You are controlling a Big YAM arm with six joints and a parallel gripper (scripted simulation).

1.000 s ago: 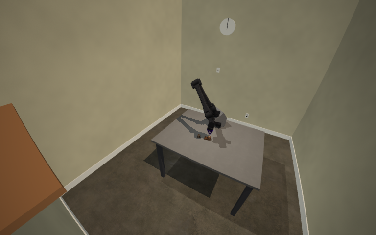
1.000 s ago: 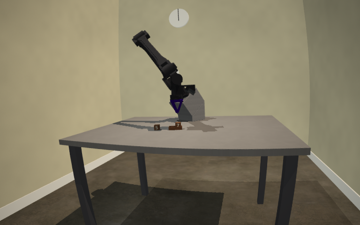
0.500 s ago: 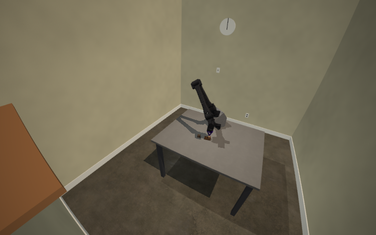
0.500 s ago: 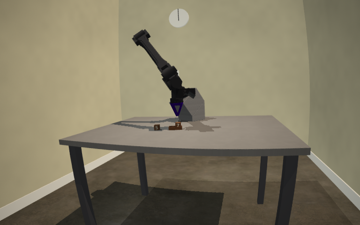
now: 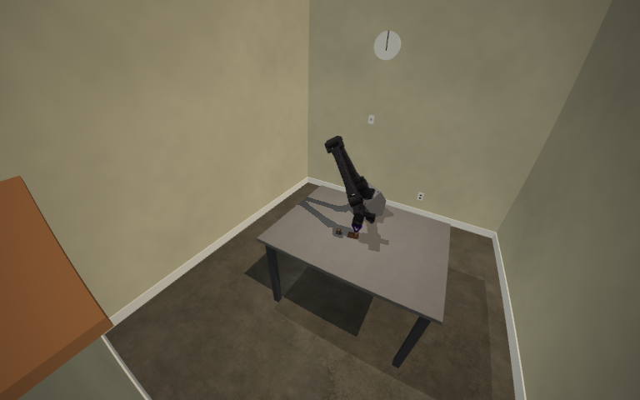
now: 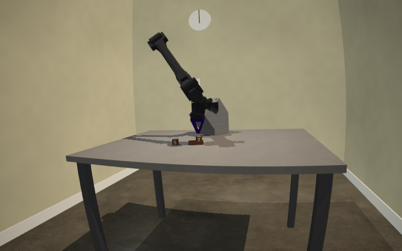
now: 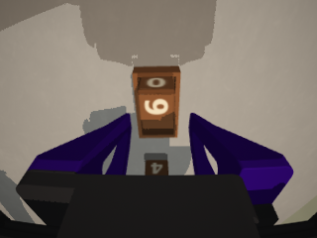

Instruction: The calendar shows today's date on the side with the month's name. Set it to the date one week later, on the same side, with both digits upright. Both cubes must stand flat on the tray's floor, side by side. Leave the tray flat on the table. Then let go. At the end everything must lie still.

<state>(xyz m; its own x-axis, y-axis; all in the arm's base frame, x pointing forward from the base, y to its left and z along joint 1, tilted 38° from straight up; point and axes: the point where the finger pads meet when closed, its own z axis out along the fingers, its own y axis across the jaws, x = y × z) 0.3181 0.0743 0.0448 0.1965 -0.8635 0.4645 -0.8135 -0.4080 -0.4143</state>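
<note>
The brown tray is 60 mm below my hand and 20 mm to the right of it.
</note>
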